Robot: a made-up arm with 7 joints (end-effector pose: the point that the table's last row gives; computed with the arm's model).
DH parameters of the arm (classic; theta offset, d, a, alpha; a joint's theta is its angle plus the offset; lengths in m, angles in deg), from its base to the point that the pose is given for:
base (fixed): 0 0 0 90
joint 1: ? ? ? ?
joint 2: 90 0 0 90
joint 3: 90 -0.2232 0 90
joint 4: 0 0 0 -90
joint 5: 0 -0.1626 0 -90
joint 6: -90 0 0 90
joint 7: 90 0 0 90
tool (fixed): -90 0 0 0
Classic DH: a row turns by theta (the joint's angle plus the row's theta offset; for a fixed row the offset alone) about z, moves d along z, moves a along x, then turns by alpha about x.
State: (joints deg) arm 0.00 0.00 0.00 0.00 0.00 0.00 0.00
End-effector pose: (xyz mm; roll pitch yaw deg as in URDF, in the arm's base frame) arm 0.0 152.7 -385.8 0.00 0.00 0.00
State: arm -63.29 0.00 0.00 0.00 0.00 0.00 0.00
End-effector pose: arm -344.6 152.7 -173.4 0.00 63.29 0.00
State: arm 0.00 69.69 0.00 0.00 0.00 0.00 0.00
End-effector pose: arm 0.0 514.5 -133.9 69.69 0.00 0.00
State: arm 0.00 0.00 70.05 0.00 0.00 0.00 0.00
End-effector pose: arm 0.0 152.7 -385.8 0.00 0.00 70.05
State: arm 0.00 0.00 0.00 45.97 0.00 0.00 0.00
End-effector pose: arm 116.9 152.7 -336.2 0.00 -45.97 0.00
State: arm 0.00 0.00 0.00 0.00 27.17 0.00 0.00
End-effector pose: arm 0.0 152.7 -385.8 0.00 0.00 27.17
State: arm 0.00 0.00 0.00 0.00 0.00 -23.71 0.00
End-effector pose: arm 0.0 152.7 -385.8 0.00 -23.71 0.00
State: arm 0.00 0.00 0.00 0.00 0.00 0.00 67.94
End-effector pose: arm 0.0 152.7 -385.8 -67.94 0.00 0.00
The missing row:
joint 1: 90 -0.1527 0 90
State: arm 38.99 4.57 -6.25 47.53 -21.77 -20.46 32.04
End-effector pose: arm 302.2 166.2 -183.8 84.33 -57.02 -124.23
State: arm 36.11 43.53 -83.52 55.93 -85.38 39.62 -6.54
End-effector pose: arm 200.9 272.1 -249.6 65.05 71.95 -123.73
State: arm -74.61 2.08 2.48 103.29 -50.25 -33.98 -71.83
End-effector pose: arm -136.8 166.3 -201.6 106.65 -45.33 -75.09
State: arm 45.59 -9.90 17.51 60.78 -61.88 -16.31 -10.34
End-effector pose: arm 312.9 142.7 -117.0 133.11 -39.05 -113.71
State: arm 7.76 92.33 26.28 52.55 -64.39 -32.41 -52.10
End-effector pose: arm 105.2 472.2 85.2 148.10 50.26 -65.93
